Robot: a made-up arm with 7 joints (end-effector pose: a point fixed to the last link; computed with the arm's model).
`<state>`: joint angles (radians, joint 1 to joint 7).
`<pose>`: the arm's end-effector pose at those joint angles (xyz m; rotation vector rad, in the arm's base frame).
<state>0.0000 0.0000 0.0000 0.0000 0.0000 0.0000 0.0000</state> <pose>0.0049 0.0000 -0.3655 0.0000 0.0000 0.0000</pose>
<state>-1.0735 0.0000 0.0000 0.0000 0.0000 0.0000 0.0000</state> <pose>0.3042 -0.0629 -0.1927 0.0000 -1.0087 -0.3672</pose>
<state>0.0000 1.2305 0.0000 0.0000 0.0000 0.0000 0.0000</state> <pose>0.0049 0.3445 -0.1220 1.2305 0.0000 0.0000</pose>
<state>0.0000 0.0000 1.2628 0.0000 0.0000 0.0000 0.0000</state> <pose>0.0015 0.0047 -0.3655 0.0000 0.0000 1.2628</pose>
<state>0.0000 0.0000 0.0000 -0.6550 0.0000 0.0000 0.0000</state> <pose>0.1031 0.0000 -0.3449 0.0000 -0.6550 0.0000</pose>
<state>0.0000 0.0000 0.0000 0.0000 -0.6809 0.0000 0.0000</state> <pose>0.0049 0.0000 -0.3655 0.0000 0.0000 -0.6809</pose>
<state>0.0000 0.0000 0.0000 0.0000 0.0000 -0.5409 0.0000</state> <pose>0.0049 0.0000 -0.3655 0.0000 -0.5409 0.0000</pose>
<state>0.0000 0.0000 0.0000 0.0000 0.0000 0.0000 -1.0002</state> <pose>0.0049 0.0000 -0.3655 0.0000 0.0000 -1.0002</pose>
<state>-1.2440 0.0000 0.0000 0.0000 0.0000 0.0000 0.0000</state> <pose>0.3268 -0.0814 -0.1420 0.0000 -1.1690 -0.4255</pose>
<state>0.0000 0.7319 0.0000 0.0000 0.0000 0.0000 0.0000</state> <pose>0.0049 0.2443 -0.2719 0.7319 0.0000 0.0000</pose>
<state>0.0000 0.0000 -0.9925 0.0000 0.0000 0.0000 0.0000</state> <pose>0.0027 -0.0041 -0.3655 0.0000 0.0000 -0.9925</pose>
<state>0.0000 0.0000 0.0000 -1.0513 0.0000 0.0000 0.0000</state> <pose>0.1487 0.0000 -0.3039 0.0000 -1.0513 0.0000</pose>
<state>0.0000 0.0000 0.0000 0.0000 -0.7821 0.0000 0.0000</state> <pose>0.0049 0.0000 -0.3655 0.0000 0.0000 -0.7821</pose>
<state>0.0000 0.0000 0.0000 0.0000 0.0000 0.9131 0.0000</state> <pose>0.0049 0.0000 -0.3655 0.0000 0.9131 0.0000</pose>
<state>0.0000 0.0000 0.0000 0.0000 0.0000 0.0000 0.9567</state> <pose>0.0049 0.0000 -0.3655 0.0000 0.0000 0.9567</pose>
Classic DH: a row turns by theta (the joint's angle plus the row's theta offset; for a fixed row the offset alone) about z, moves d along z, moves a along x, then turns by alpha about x. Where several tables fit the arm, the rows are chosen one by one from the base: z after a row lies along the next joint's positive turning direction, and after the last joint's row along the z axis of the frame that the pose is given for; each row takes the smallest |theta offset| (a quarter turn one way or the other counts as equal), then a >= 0, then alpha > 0; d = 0 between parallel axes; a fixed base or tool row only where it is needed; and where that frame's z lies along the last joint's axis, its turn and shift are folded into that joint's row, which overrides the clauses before.
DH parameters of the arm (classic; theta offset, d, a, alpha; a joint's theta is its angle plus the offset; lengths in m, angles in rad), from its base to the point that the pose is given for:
base (fixed): 0 0 0 -1.2217
joint 1: 1.5708 0 0 1.5708
joint 2: 1.2217 0 0 -1.5708
joint 3: -1.5708 -0.2107 0.0237 -1.5708
joint 4: 0 0 -0.0188 1.5708
joint 5: 0 -0.1548 0 -1.5708
joint 6: 0 0 0 1.5708
joint 7: 0 0 0 0

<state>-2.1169 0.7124 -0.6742 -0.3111 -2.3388 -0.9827 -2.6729</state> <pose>0.2791 0.0177 0.2387 -0.1253 -1.4067 0.3121</pose>
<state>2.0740 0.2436 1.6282 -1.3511 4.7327 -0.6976 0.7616</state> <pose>-0.2399 0.0842 0.1831 1.0035 1.0672 -0.4797</pose>
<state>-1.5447 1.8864 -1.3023 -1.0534 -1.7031 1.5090 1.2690</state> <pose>0.1547 0.2685 0.1355 -2.4884 1.0419 0.0625</pose>
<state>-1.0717 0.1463 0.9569 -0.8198 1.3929 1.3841 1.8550</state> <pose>0.3360 0.0657 -0.0844 -1.9249 1.3052 1.4102</pose>
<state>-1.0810 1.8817 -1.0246 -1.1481 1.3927 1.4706 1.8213</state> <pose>0.1666 0.2675 0.1013 0.2052 -0.6271 2.1301</pose>
